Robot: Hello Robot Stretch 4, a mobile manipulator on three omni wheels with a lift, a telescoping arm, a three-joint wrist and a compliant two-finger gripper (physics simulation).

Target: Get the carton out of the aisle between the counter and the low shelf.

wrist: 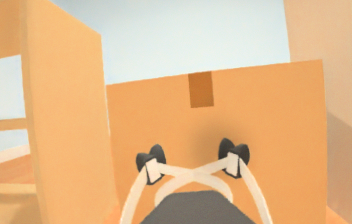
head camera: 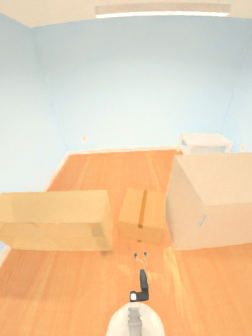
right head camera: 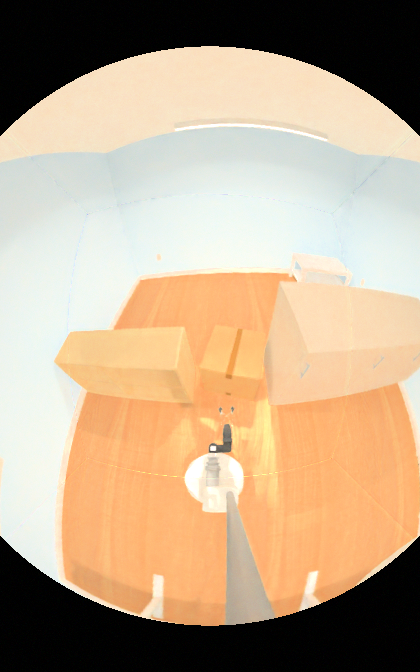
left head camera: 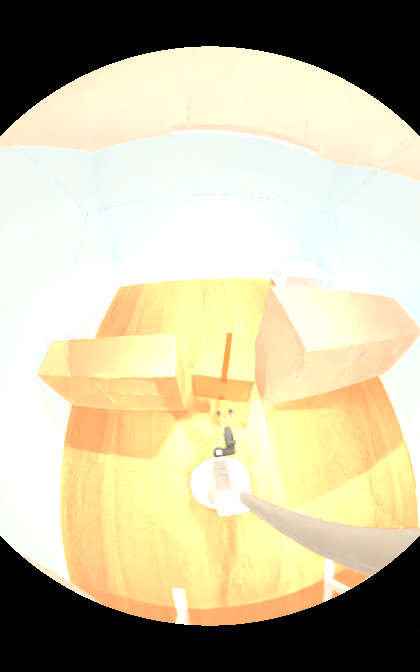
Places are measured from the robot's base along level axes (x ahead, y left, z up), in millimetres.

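Where they show: gripper, fingertip midpoint: (wrist: pixel 192 154) (head camera: pixel 140 251).
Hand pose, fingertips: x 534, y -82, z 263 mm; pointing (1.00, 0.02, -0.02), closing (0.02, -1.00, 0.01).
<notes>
After its pixels a point has its place.
The brown carton (head camera: pixel 134 207) @[x 936, y -66, z 379 mm] (left head camera: pixel 209 355) (right head camera: pixel 218 350) (wrist: pixel 265 115) @[x 703, y -221, z 285 mm] stands on the floor in the aisle, with a darker tape strip along its top. The low shelf (head camera: pixel 55 205) @[x 849, y 691, z 583 mm] (left head camera: pixel 122 352) (right head camera: pixel 127 347) (wrist: pixel 65 110) @[x 776, y 216, z 328 mm] is left of it and the pale counter (head camera: pixel 215 180) @[x 751, y -662, z 883 mm] (left head camera: pixel 320 320) (right head camera: pixel 325 320) (wrist: pixel 340 100) @[x 842, y -470, z 294 mm] is close on its right. My gripper (head camera: pixel 140 255) @[x 534, y -82, z 263 mm] (left head camera: pixel 224 412) (right head camera: pixel 226 410) (wrist: pixel 192 154) @[x 534, y -82, z 263 mm] is open, with nothing between its fingertips. It is low, in front of the carton's near face, which fills much of the wrist view. The exact distance to that face is hard to tell.
A small white table (head camera: pixel 204 138) @[x 2496, y -1696, z 423 mm] (left head camera: pixel 300 270) (right head camera: pixel 320 262) stands behind the counter at the back right. A narrow gap of floor separates shelf and carton. Floor lies between my base and the carton. White legs show behind my base in both side head views.
</notes>
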